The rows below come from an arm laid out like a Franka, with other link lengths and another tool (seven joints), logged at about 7 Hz.
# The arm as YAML. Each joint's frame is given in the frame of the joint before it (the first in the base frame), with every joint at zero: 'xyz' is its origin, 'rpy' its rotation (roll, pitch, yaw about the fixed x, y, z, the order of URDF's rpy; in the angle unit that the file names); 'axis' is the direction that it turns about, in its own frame. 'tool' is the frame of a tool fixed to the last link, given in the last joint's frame.
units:
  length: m
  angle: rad
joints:
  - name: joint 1
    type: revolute
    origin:
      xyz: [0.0, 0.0, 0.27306]
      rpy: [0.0, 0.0, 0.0]
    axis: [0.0, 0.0, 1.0]
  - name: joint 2
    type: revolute
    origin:
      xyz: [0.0, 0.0, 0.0]
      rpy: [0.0, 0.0, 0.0]
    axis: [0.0, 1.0, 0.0]
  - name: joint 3
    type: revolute
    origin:
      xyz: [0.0, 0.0, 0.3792]
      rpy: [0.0, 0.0, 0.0]
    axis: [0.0, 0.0, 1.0]
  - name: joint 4
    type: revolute
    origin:
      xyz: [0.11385, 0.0, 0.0]
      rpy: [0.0, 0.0, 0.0]
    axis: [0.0, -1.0, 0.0]
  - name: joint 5
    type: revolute
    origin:
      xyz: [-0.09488, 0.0, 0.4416]
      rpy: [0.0, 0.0, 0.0]
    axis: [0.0, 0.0, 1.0]
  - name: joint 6
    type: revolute
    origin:
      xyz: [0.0, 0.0, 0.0]
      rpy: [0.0, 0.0, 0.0]
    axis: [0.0, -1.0, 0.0]
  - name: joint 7
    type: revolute
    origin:
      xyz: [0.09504, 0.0, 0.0]
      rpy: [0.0, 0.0, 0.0]
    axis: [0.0, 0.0, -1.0]
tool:
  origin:
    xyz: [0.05, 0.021, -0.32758]
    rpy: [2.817, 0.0, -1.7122]
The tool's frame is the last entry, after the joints.
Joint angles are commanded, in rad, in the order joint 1, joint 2, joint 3, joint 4, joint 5, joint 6, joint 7. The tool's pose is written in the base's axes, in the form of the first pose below.
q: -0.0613 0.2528 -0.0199 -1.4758 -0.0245 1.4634 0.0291
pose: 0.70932 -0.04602 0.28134 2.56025 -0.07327 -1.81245
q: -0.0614 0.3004 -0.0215 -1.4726 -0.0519 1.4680 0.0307
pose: 0.71081 -0.05677 0.24915 2.52538 -0.10792 -1.80734
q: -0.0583 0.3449 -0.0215 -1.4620 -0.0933 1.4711 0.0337
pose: 0.71324 -0.06903 0.22292 2.50120 -0.15424 -1.79461
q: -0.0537 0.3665 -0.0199 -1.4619 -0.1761 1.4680 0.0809
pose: 0.71059 -0.09511 0.20989 2.49835 -0.25212 -1.81208
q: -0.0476 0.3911 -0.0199 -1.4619 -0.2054 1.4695 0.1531
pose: 0.71064 -0.10436 0.19414 2.50027 -0.30732 -1.86434
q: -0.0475 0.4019 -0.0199 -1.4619 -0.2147 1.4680 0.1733
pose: 0.70940 -0.10843 0.18708 2.49623 -0.32547 -1.87889
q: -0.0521 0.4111 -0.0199 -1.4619 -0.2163 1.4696 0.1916
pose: 0.70883 -0.11316 0.18075 2.49477 -0.33469 -1.89864
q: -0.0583 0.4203 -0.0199 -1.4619 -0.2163 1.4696 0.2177
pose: 0.70747 -0.11888 0.17437 2.49417 -0.34557 -1.92797
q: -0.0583 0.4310 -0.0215 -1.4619 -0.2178 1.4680 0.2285
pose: 0.70570 -0.12098 0.16698 2.48611 -0.35477 -1.93614
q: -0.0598 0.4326 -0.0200 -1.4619 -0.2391 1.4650 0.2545
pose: 0.70455 -0.12950 0.16748 2.49717 -0.38337 -1.95716
